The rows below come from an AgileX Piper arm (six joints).
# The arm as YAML. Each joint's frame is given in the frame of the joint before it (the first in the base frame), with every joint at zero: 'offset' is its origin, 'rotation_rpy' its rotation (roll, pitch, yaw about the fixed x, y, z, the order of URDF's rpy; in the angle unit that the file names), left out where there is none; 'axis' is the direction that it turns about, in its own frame. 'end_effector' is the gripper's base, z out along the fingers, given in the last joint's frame.
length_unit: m
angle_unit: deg
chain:
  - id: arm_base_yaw
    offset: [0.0, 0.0, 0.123]
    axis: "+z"
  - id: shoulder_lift
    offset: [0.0, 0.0, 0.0]
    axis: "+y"
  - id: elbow
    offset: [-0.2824, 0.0, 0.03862]
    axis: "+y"
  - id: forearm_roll
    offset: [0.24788, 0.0, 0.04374]
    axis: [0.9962, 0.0, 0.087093]
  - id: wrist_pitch
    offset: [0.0, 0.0, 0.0]
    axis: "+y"
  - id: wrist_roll
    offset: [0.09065, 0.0, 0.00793]
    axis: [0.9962, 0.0, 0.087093]
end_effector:
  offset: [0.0, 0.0, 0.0]
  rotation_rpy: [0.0, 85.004, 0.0]
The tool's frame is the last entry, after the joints.
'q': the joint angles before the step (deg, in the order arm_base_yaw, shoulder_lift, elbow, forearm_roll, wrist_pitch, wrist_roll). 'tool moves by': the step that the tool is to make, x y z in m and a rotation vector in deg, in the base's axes. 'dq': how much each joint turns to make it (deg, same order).
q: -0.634 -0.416 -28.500 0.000 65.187 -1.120
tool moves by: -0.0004 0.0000 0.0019 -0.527 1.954 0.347
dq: 0.004 1.051 -0.858 -0.003 1.755 -0.646
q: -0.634 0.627 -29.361 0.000 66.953 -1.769
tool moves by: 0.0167 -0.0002 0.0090 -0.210 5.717 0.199
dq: 0.014 7.415 -1.870 -0.012 0.169 -0.325
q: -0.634 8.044 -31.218 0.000 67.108 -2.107
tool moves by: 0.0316 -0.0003 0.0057 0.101 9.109 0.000
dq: -0.129 11.637 -1.921 0.094 -0.606 -0.133
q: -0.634 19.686 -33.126 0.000 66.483 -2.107
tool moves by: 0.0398 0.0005 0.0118 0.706 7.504 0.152
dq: 0.030 13.252 -4.736 0.622 -1.005 0.032
